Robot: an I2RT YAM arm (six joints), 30 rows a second.
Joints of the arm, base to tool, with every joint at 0 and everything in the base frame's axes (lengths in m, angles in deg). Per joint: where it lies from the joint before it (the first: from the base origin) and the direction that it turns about. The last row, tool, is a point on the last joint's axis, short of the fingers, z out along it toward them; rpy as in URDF.
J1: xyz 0 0 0.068 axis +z
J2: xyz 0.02 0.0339 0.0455 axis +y
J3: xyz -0.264 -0.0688 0 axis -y
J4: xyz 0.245 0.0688 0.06 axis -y
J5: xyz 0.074 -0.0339 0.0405 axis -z
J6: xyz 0.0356 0 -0.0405 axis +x
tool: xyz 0 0 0 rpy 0 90 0
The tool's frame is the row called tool.
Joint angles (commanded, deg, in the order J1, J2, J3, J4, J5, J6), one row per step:
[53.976, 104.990, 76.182, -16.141, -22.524, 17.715]
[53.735, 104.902, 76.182, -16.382, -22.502, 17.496]
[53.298, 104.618, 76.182, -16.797, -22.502, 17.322]
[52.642, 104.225, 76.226, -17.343, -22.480, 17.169]
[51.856, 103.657, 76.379, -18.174, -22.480, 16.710]
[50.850, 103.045, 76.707, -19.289, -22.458, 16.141]
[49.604, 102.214, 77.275, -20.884, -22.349, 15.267]
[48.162, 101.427, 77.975, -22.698, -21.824, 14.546]
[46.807, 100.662, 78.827, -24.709, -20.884, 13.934]
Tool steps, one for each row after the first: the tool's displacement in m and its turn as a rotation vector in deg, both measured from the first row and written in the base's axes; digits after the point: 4 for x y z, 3 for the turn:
[0.0011, -0.0014, 0.0003, -0.149, -0.087, -0.113]
[0.0030, -0.0040, 0.0016, -0.269, -0.140, -0.436]
[0.0060, -0.0078, 0.0038, -0.379, -0.200, -1.007]
[0.0093, -0.0126, 0.0074, -0.508, -0.475, -1.492]
[0.0137, -0.0184, 0.0118, -0.713, -0.802, -2.139]
[0.0189, -0.0259, 0.0184, -1.013, -1.384, -2.884]
[0.0250, -0.0344, 0.0251, -1.609, -1.985, -4.208]
[0.0307, -0.0429, 0.0321, -2.464, -2.669, -5.794]

